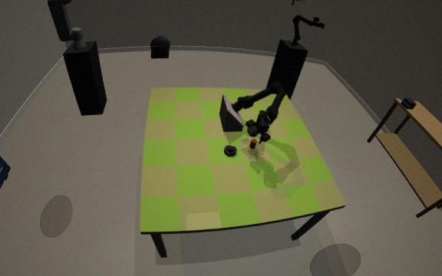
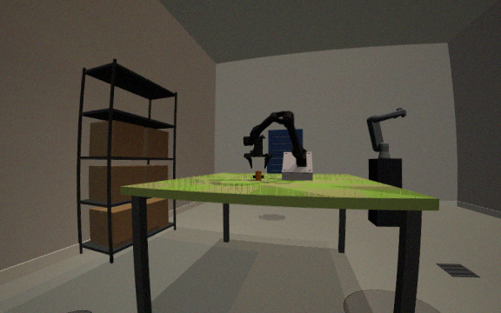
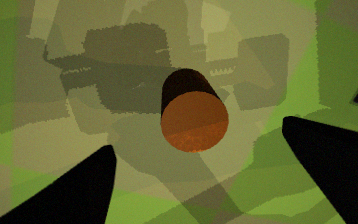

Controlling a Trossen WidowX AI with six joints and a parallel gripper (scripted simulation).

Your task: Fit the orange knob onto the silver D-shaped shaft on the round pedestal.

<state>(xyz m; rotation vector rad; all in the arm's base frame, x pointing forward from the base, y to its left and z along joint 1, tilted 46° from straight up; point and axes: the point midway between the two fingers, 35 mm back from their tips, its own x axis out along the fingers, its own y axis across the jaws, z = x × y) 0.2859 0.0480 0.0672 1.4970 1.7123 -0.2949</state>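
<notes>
Now: gripper tip 30 mm above the orange knob. From my gripper tip the other things lie so: round pedestal (30 mm ahead, 170 mm to the right, 50 mm below).
</notes>
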